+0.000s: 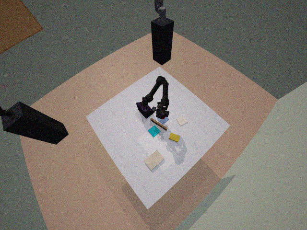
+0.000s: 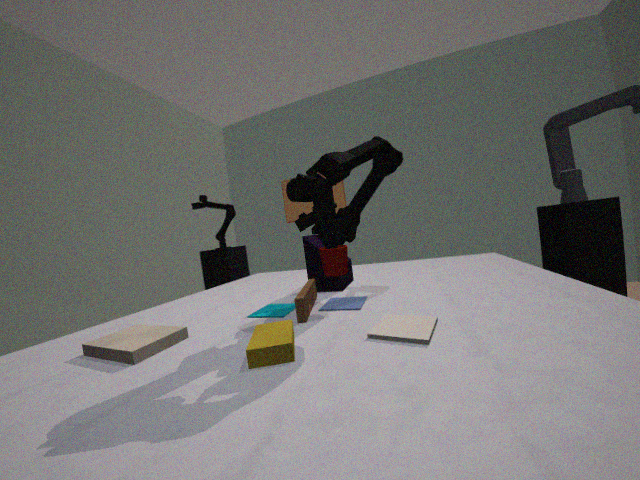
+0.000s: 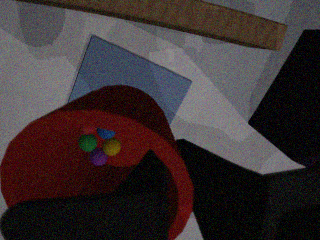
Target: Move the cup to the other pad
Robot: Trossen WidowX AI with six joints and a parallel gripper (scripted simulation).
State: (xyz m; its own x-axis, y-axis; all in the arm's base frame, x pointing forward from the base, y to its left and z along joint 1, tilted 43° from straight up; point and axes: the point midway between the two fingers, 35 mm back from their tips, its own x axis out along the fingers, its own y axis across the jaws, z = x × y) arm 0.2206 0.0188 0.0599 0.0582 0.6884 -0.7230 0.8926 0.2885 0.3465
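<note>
Right now my gripper tip is 16 cm to the left of the teal pad, 13 cm above it and 6 cm short of it. Round my gripper tip: brown block 10 cm below, 7 cm to the right, 4 cm ahead; then red cup 3 cm ahead, 1 cm to the left; then blue pad 13 cm below, 2 cm to the left, 2 cm ahead.
</note>
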